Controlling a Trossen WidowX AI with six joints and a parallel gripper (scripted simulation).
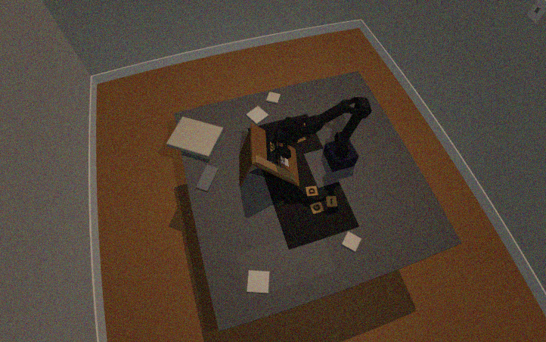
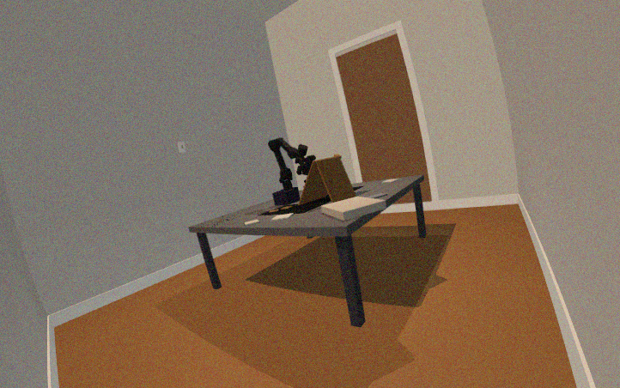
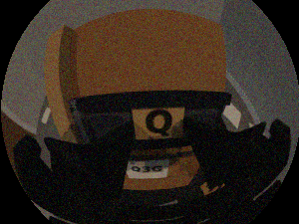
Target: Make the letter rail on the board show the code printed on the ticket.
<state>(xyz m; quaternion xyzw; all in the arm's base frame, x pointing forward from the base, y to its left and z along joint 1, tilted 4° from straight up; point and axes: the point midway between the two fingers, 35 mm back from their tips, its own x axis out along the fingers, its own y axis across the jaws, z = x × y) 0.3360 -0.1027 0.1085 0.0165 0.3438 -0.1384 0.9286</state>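
My gripper tip is 5 cm past the white ticket, 4 cm to the right of it and 8 cm above it. Also, from my gripper tip: black mat (16 cm behind, 11 cm to the left, 17 cm below); grey slab (37 cm ahead, 3 cm to the right, 17 cm below); letter tile (26 cm behind, 18 cm to the right, 17 cm below).
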